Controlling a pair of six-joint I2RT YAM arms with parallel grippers.
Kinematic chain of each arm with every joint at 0, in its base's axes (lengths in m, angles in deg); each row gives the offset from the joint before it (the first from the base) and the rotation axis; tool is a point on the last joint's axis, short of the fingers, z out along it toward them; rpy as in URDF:
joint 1: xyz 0 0 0.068 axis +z
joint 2: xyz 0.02 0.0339 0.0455 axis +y
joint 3: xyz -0.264 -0.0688 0 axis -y
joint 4: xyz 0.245 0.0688 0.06 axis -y
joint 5: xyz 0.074 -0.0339 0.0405 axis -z
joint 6: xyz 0.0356 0 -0.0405 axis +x
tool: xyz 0 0 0 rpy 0 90 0
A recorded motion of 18 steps. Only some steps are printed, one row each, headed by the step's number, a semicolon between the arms.
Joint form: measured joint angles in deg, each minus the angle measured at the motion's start. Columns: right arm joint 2, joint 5, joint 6, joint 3, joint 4, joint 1; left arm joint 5, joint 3, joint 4, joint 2, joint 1, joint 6.
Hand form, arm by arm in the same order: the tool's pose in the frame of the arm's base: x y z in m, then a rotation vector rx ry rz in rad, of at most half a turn. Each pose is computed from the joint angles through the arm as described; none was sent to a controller.
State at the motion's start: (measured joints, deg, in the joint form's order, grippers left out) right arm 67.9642 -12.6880 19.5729 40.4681 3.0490 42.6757; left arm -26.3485 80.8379 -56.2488 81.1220 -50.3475 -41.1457
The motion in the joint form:
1: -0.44 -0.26 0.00 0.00 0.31 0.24; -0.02 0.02 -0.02 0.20 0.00 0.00
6: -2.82 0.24 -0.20 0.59 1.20 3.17; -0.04 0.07 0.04 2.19 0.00 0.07
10: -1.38 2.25 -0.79 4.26 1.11 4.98; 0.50 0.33 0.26 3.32 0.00 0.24
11: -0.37 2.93 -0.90 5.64 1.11 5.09; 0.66 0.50 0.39 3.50 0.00 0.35
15: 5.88 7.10 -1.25 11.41 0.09 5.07; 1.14 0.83 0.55 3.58 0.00 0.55
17: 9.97 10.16 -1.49 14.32 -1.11 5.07; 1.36 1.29 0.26 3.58 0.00 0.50
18: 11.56 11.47 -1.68 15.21 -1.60 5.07; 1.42 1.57 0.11 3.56 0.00 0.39
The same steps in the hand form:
1: 0.1880 0.1857 0.2558 -0.5743 2.0148 0.9106; 0.1932 -0.2084 0.3439 0.0253 2.4211 -0.1220
6: 0.1753 0.1915 0.2709 -0.6151 1.9372 0.9532; 0.1983 -0.2145 0.3350 0.0370 2.4432 -0.0912
10: 0.1762 0.2029 0.2871 -0.6238 1.8913 0.9472; 0.2013 -0.2185 0.3310 0.0477 2.4568 -0.0883
11: 0.1793 0.2065 0.2912 -0.6173 1.8842 0.9387; 0.2019 -0.2194 0.3311 0.0504 2.4570 -0.0919
15: 0.1990 0.2242 0.2958 -0.5738 1.9113 0.8596; 0.2022 -0.2202 0.3325 0.0556 2.4571 -0.1047
17: 0.2112 0.2348 0.2909 -0.5484 1.9514 0.7915; 0.2021 -0.2202 0.3346 0.0550 2.4575 -0.1114
18: 0.2157 0.2386 0.2872 -0.5402 1.9702 0.7595; 0.2020 -0.2202 0.3361 0.0522 2.4565 -0.1156

